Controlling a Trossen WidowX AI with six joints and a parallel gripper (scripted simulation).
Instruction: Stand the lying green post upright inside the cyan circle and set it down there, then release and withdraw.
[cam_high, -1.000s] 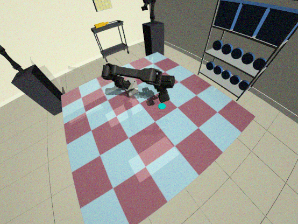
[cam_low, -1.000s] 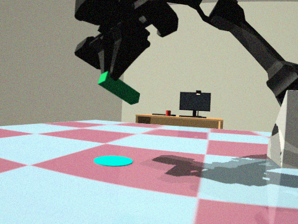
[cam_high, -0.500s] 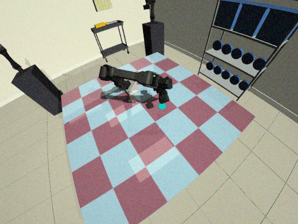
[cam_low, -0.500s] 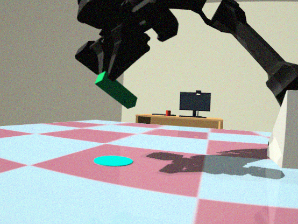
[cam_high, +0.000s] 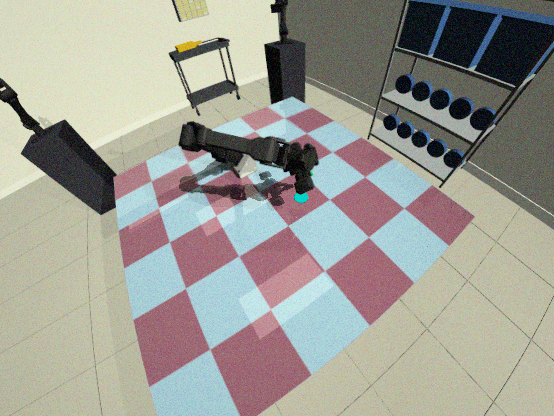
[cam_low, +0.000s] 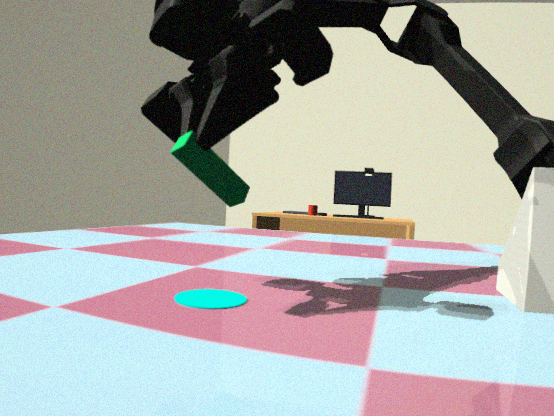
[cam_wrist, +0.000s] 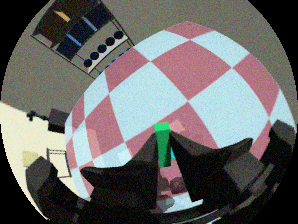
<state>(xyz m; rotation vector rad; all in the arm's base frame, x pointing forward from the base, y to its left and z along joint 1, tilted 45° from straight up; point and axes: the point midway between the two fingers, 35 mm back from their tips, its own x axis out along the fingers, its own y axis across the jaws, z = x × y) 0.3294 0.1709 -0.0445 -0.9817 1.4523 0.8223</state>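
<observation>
Now: gripper tip 4 cm to the left of the cyan circle and 12 cm above it. The rest, counted from my gripper tip: green post 1 cm behind, 1 cm to the right, 1 cm below.
</observation>
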